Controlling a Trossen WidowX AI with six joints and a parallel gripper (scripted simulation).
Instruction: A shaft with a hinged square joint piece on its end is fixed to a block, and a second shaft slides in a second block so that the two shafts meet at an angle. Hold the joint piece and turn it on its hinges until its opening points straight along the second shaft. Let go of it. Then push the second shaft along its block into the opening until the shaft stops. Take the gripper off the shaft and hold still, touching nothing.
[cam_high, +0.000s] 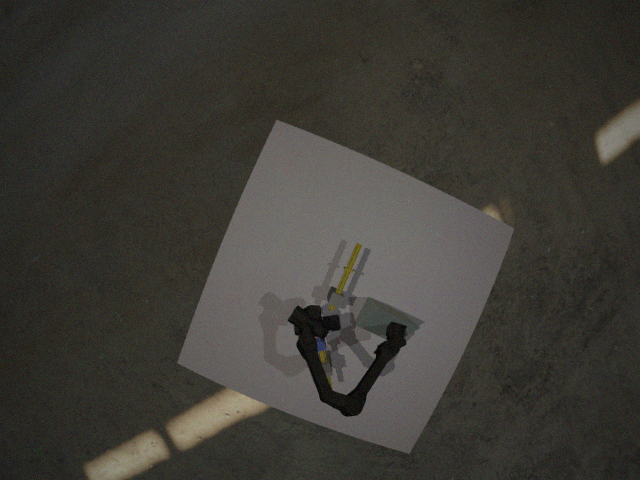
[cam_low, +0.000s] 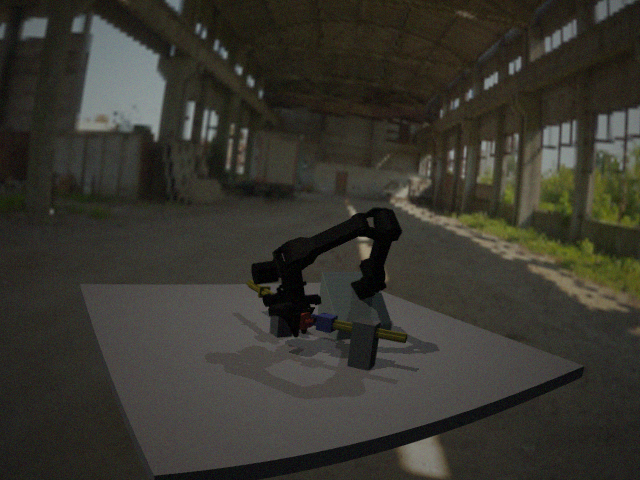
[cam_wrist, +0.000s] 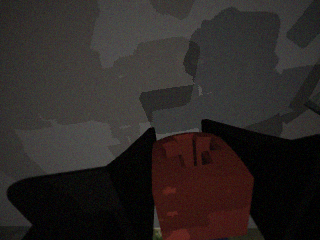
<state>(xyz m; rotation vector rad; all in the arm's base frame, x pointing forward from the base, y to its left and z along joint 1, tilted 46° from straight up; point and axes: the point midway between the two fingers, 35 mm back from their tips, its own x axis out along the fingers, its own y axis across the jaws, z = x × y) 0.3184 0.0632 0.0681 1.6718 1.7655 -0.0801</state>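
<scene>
My gripper tip is 10 mm to the right of the red joint piece and 40 mm below it.
</scene>
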